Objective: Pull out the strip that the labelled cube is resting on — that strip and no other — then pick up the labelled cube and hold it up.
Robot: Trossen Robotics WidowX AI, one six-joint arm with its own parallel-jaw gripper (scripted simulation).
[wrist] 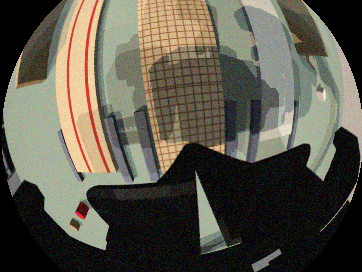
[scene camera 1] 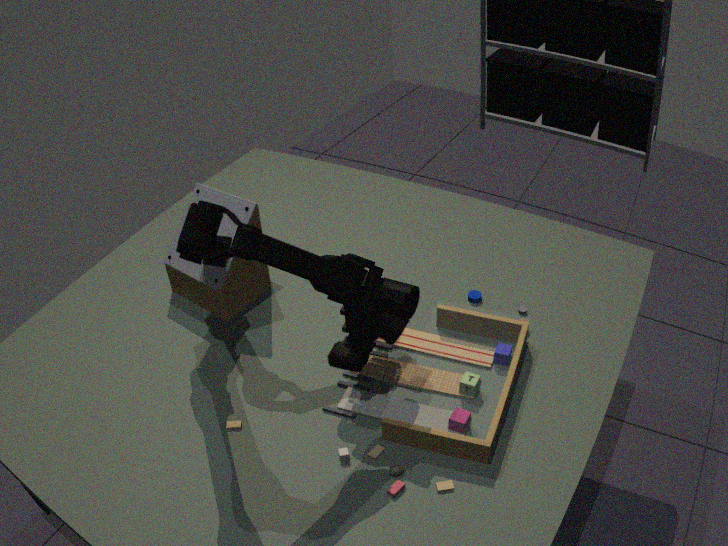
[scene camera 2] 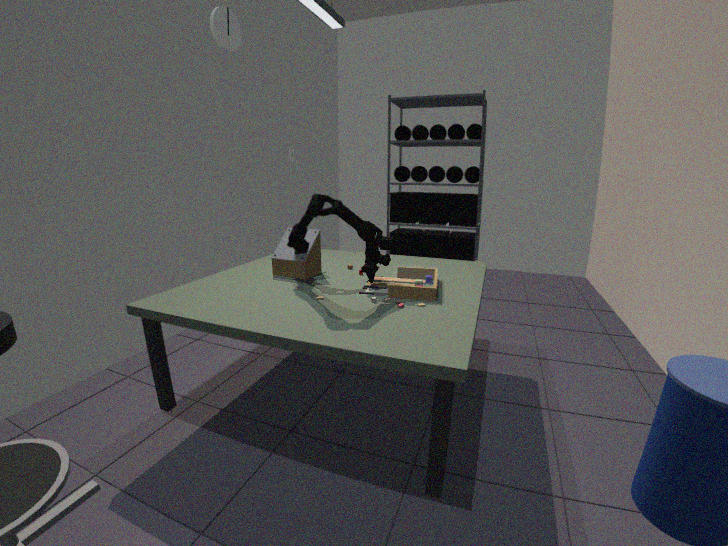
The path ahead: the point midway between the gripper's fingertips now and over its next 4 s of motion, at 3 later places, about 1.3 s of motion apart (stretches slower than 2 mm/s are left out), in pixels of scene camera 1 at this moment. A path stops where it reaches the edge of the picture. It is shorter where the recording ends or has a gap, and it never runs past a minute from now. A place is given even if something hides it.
The gripper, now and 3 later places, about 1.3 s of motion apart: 364, 362; 339, 358; 314, 351; 294, 346
